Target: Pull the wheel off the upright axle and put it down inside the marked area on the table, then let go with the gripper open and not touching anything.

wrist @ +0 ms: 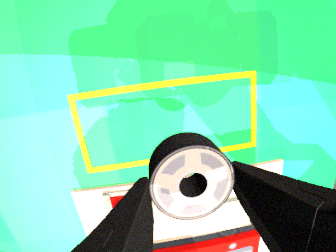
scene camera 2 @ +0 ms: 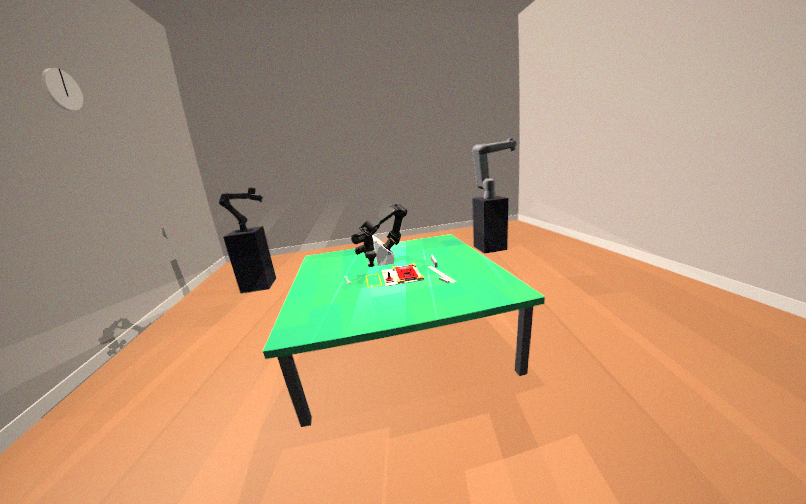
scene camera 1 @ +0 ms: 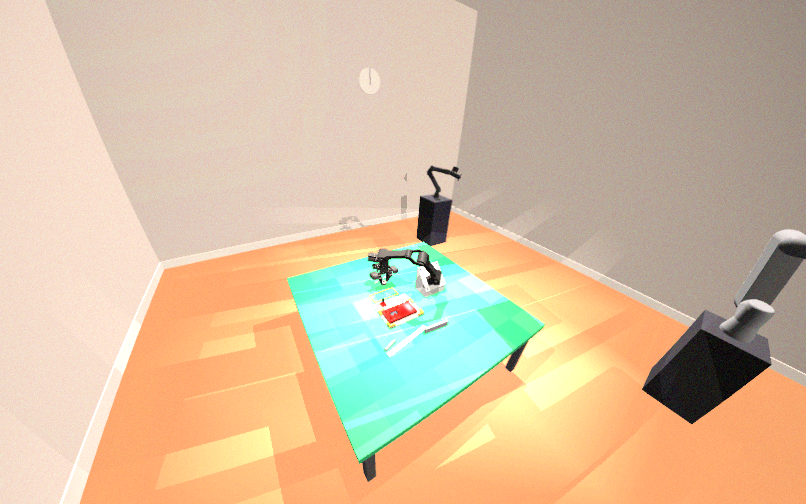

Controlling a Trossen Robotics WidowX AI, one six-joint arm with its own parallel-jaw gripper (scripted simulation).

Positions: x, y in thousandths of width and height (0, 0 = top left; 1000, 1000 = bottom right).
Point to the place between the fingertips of my gripper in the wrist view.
At 564, 704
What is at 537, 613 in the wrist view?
A wheel.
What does my gripper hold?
A wheel.
